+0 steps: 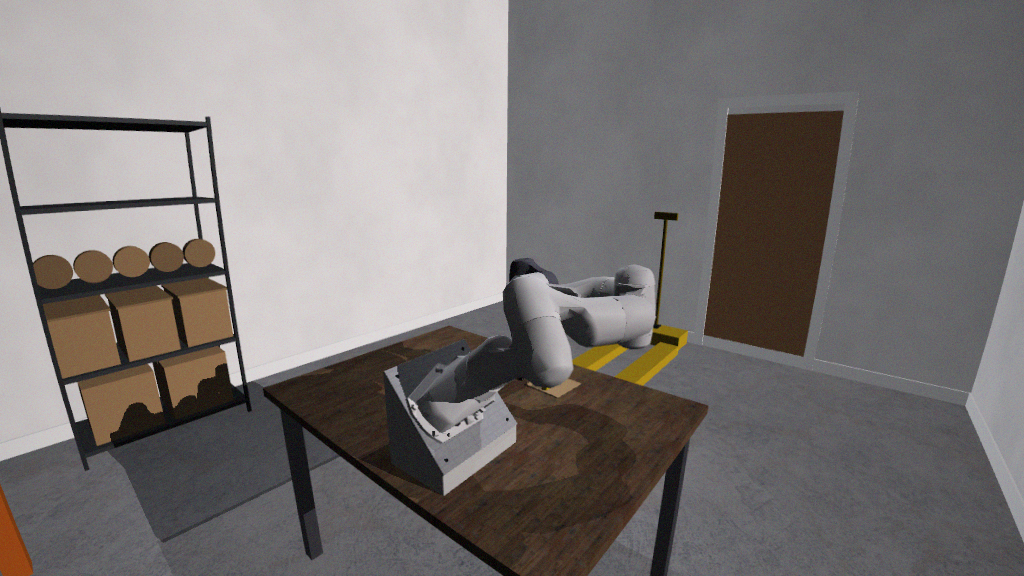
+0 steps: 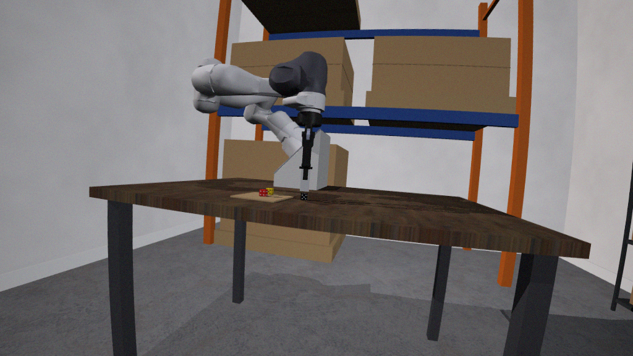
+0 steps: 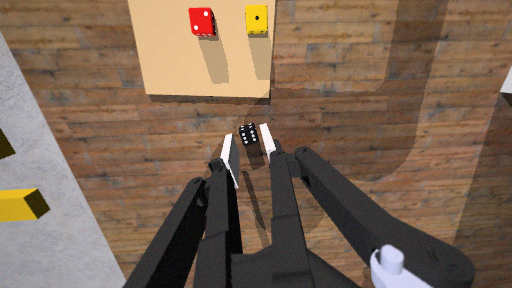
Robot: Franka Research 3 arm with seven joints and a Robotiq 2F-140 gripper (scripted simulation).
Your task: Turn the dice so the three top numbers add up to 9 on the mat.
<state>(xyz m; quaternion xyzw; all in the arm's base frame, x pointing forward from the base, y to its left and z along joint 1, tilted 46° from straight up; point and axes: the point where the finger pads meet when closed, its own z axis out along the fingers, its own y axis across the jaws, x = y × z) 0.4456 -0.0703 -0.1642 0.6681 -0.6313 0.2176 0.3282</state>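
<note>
Right now my hand is 50 mm above the black die. From my hand the other things lie so: yellow die (30 mm behind, 120 mm to the right, 50 mm below); then red die (20 mm ahead, 120 mm to the right, 50 mm below); then tan mat (20 mm ahead, 120 mm to the right, 60 mm below).
</note>
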